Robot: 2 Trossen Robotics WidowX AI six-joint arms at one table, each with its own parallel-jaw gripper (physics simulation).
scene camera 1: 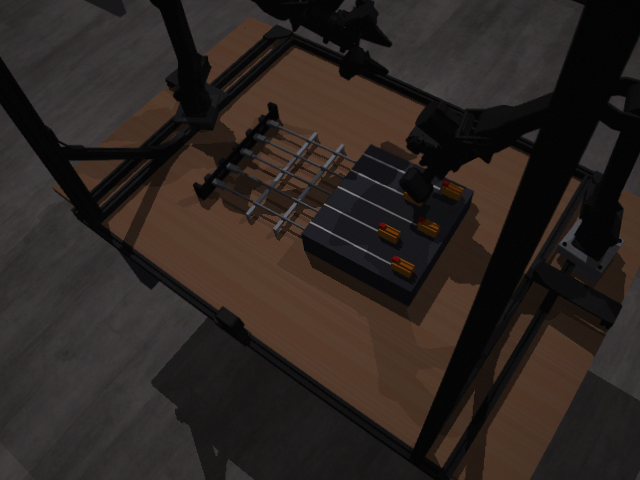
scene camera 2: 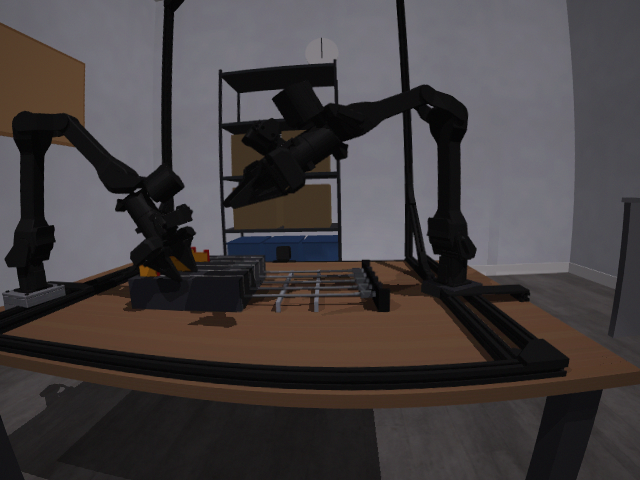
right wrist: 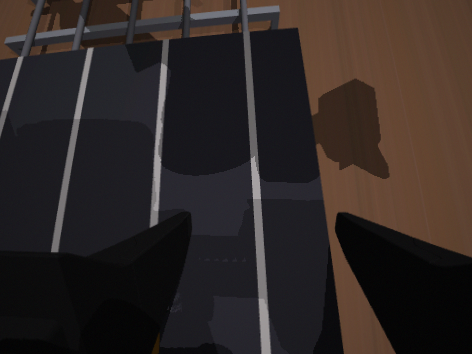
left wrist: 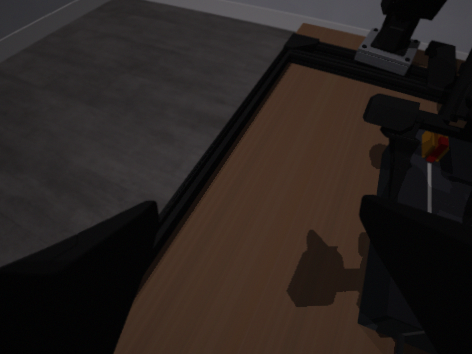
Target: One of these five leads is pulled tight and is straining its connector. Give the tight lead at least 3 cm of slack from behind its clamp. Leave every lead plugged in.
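Pixels of known places: left gripper, fingertip midpoint: (scene camera 1: 389,59) (scene camera 2: 227,205) (left wrist: 259,208); right gripper, fingertip midpoint: (scene camera 2: 188,276) (right wrist: 263,221) (left wrist: 426,210); left arm's base at its link origin: (scene camera 1: 196,107) (scene camera 2: 452,282); right arm's base at its link origin: (scene camera 1: 592,242) (scene camera 2: 33,288) (left wrist: 390,44).
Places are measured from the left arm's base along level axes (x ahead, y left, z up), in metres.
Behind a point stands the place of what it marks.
Five grey leads (scene camera 1: 290,173) {x 0.274, y -0.188, z 0.000 m} (scene camera 2: 318,281) {x 0.254, y -0.177, z -0.002 m} run from a black connector row (scene camera 1: 234,154) {x 0.136, y -0.151, z 0.009 m} (scene camera 2: 377,290) {x 0.198, y -0.015, z 0.010 m} across two grey clamp bars (scene camera 1: 314,138) {x 0.311, y -0.072, z -0.009 m} onto a dark block (scene camera 1: 361,229) {x 0.451, y -0.346, z 0.039 m} (scene camera 2: 199,292) (right wrist: 210,105) {x 0.472, y -0.192, z 0.039 m}. Orange tabs with red tops (scene camera 1: 389,232) {x 0.508, y -0.361, z 0.061 m} (scene camera 2: 201,256) {x 0.507, y -0.347, z 0.054 m} sit at the lead ends on the block. My right gripper (scene camera 1: 415,186) {x 0.544, y -0.198, z 0.039 m} (scene camera 2: 161,267) (right wrist: 263,221) {x 0.544, y -0.198, z 0.039 m} is open, low over the block's far side, with one lead (right wrist: 256,197) {x 0.532, y -0.195, z 0.039 m} running between its fingers. It hides one tab in scene camera 1. My left gripper (scene camera 1: 358,62) (scene camera 2: 232,200) {x 0.477, y -0.005, z 0.186 m} (left wrist: 259,208) {x 0.477, y -0.005, z 0.186 m} is open and empty, high above the table's far edge.
A black frame rail (scene camera 1: 237,329) {x 0.235, y -0.574, z 0.002 m} (left wrist: 217,147) {x 0.688, y 0.028, z -0.013 m} borders the wooden table (scene camera 1: 294,295) {x 0.328, y -0.476, z -0.027 m}. Upright frame posts (scene camera 1: 499,286) {x 0.593, y -0.770, z 0.653 m} (scene camera 2: 409,143) {x -0.151, y -0.329, z 0.367 m} stand at the corners. A shelf rack (scene camera 2: 221,167) with boxes stands behind the table.
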